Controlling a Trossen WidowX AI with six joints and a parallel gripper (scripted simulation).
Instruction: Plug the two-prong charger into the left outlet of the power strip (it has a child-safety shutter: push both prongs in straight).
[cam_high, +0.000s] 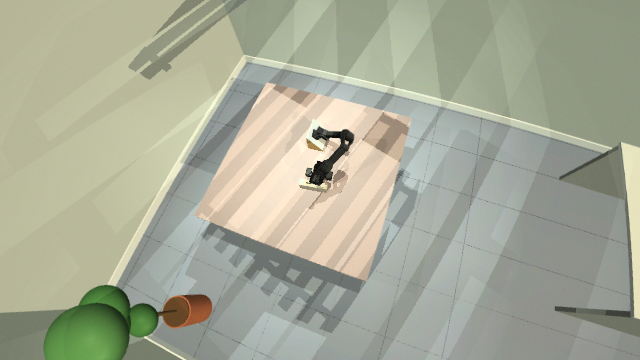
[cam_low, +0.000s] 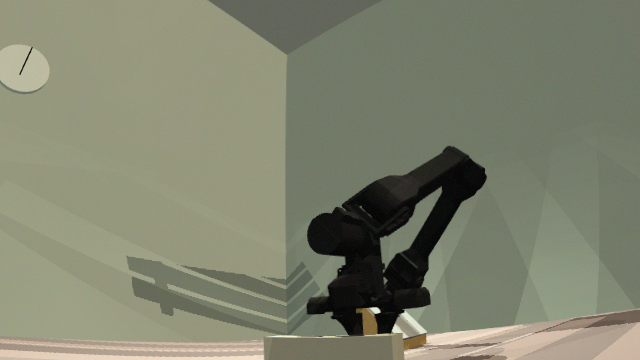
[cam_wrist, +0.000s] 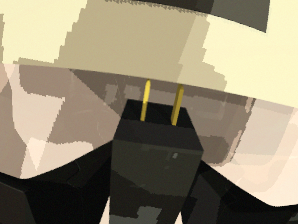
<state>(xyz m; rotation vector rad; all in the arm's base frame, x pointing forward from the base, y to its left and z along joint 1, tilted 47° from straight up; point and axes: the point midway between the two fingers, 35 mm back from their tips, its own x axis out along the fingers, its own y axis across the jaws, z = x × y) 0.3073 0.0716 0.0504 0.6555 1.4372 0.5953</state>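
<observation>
The black two-prong charger is 20 mm ahead of my gripper tip and 10 mm above it.
</observation>
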